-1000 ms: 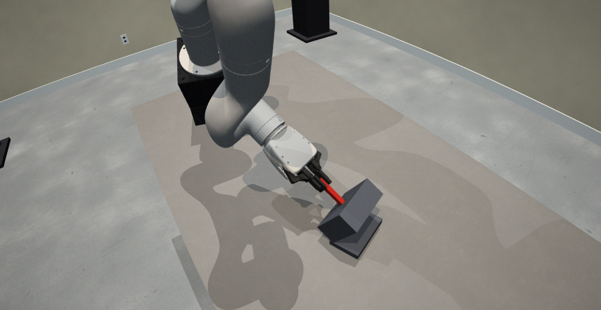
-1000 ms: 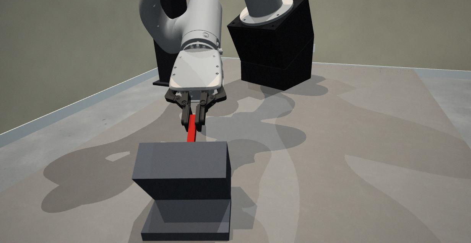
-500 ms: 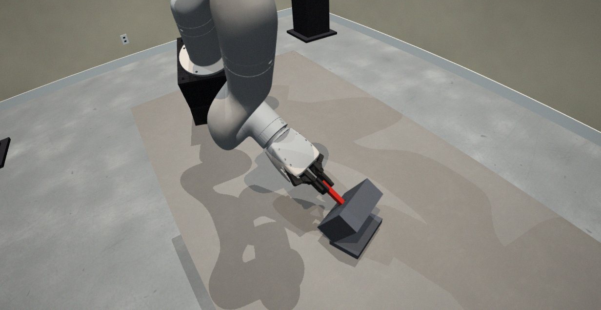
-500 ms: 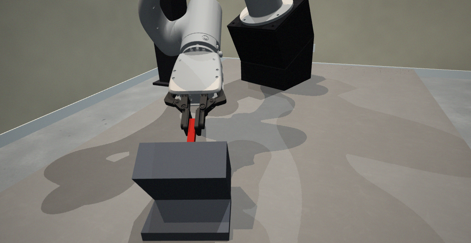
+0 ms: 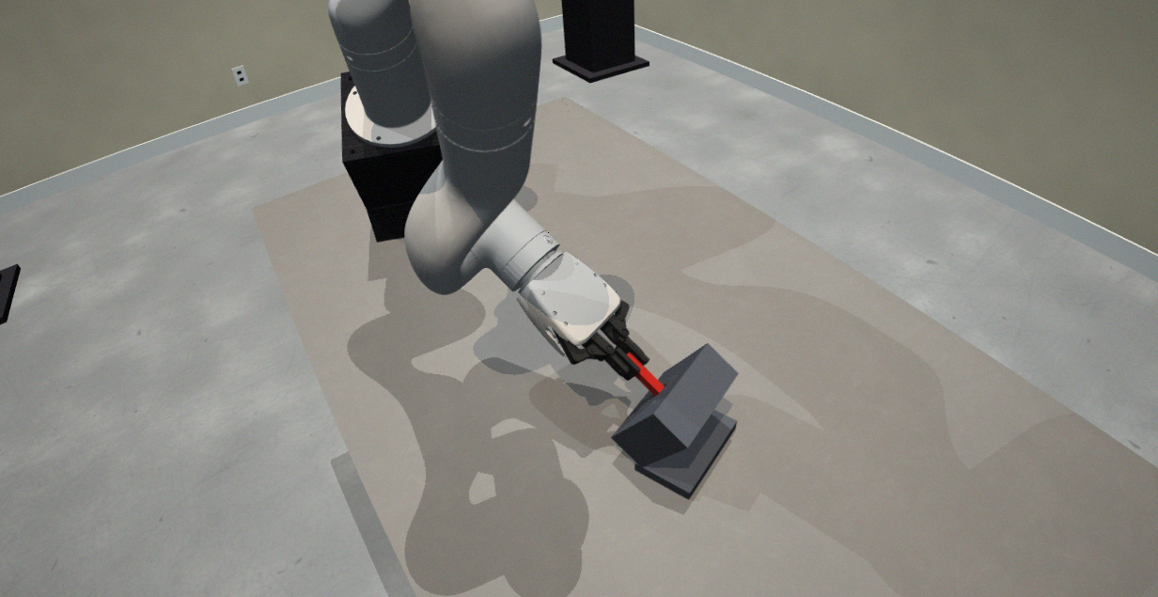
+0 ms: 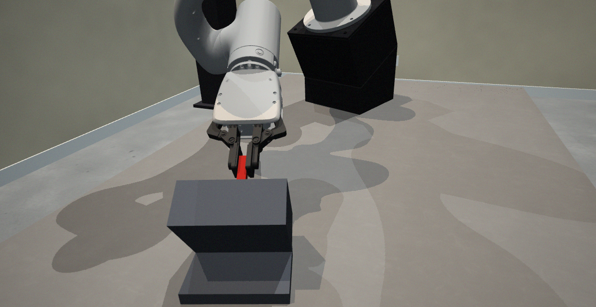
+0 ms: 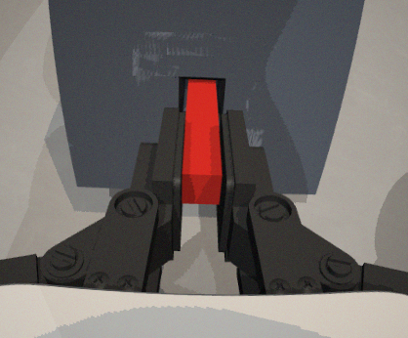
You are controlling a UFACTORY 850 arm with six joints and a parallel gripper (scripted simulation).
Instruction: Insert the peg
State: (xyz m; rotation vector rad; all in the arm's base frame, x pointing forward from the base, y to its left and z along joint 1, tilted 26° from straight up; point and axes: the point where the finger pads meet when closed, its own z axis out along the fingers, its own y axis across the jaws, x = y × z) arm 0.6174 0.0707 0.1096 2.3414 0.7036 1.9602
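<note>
The grey base plate is 11 cm below my hand, 9 cm ahead of it and 3 cm to the left of it. The rest, counted from my hand: red peg (3 cm ahead, 2 cm below, 1 cm to the left).
</note>
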